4 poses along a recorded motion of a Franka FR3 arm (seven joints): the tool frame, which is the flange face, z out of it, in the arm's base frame.
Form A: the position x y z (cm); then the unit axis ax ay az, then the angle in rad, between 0 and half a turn.
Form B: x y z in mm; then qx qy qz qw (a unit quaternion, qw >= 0). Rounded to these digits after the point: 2 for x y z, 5 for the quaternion.
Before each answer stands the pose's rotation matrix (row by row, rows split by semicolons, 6 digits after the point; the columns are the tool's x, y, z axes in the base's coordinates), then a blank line. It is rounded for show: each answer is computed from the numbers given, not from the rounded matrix.
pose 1, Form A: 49.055 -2.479 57.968 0.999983 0.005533 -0.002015 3.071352
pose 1, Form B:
0.999931 0.011194 -0.003637; 0.010911 -0.997473 -0.070204; -0.004413 0.070159 -0.997526

490.55 -24.79 579.68 0.99937 0.00553 -0.00201 0.03511
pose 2, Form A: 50.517 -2.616 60.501 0.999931 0.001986 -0.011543 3.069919
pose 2, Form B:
0.999726 0.004793 -0.022913; 0.003140 -0.997425 -0.071653; -0.023197 0.071562 -0.997166

505.17 -26.16 605.01 0.99929 0.00198 -0.01154 0.03583
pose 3, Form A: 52.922 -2.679 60.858 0.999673 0.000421 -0.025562 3.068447
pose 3, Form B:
0.998695 0.002709 -0.051008; -0.001027 -0.997326 -0.073078; -0.051070 0.073035 -0.996021

529.22 -26.79 608.58 0.99900 0.00042 -0.02554 0.03656
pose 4, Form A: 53.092 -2.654 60.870 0.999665 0.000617 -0.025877 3.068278
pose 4, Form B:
0.998662 0.003127 -0.051622; -0.000664 -0.997313 -0.073256; -0.051712 0.073193 -0.995976

530.92 -26.54 608.70 0.99899 0.00062 -0.02586 0.03665
